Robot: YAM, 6 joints.
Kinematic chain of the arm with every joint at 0, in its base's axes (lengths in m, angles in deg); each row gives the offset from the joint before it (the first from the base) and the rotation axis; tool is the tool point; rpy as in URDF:
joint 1: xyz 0 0 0.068 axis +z
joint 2: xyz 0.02 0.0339 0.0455 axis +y
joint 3: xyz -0.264 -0.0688 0 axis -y
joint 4: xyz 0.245 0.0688 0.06 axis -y
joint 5: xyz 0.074 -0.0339 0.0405 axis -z
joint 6: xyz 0.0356 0 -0.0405 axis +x
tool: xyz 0 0 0 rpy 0 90 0
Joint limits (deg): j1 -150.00..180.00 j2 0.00..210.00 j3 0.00..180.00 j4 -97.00..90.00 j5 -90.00..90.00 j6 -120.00..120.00
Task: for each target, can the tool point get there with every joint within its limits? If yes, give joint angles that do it. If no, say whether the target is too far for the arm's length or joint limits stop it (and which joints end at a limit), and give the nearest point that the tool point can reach.
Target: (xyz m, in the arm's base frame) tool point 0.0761 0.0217 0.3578
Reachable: yes | joints -8.29 20.83 40.26 -11.40 -65.64 57.03
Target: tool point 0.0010 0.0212 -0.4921
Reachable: no: joint limits stop it (at a limit: joint 2) | nearest point 0.0043 0.0919 -0.3447 | short by 0.164 m
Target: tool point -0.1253 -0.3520 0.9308
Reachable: no: too far | nearest point -0.0901 -0.2530 0.6879 | short by 0.265 m
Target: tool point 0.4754 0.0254 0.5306
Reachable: yes | joints 4.44 128.98 154.01 4.94 18.75 93.18
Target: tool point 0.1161 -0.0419 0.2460
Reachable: yes | joints -11.38 45.24 41.06 -63.80 30.72 -14.10
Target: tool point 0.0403 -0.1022 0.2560
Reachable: yes | joints -81.89 39.47 39.97 -62.67 -45.68 88.92
